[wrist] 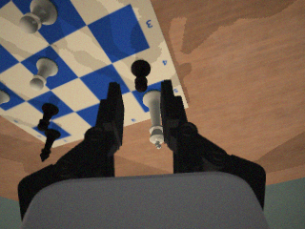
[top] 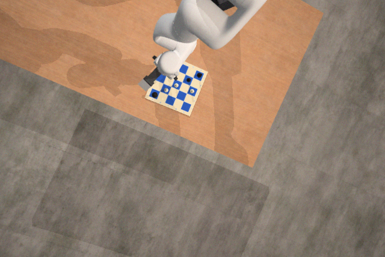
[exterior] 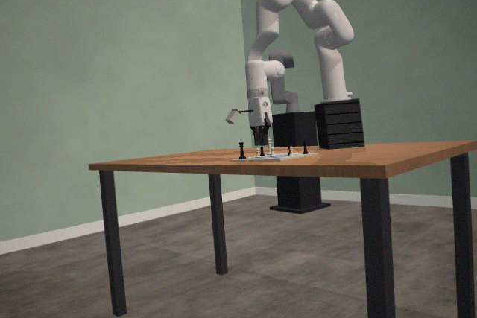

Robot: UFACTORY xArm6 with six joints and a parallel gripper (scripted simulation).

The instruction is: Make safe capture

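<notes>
The tall white piece is 4 cm behind my hand and 3 cm below it. From my hand the other things lie so: blue-and-cream chessboard (8 cm to the left, 6 cm below, 2 cm ahead); then tall black piece (11 cm ahead, 3 cm below, 2 cm to the left).
</notes>
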